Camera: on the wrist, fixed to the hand. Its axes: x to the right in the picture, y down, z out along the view.
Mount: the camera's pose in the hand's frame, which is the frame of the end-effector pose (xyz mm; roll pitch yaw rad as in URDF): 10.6 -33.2 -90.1 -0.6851 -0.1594 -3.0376
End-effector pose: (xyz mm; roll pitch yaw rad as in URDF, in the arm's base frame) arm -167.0 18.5 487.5 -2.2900 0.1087 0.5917
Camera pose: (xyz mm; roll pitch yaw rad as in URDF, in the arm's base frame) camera -125.1 -8.6 570.2 1.6310 -0.0793 -2.7385
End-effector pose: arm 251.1 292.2 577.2 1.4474 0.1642 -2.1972
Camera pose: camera 318.3 239.5 532.0 -2.1451 -0.0795 1.1159
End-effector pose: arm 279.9 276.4 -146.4 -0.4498 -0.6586 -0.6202
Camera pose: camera 279.8 191.6 -192.7 -0.2130 0.4698 2.5475
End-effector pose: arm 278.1 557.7 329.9 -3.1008 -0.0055 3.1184
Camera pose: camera 267.3 528.4 421.3 2.4148 0.1605 -0.1337
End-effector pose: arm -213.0 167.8 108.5 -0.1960 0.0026 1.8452
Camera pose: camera -167.6 191.4 26.6 -0.4872 -0.1792 -1.2256
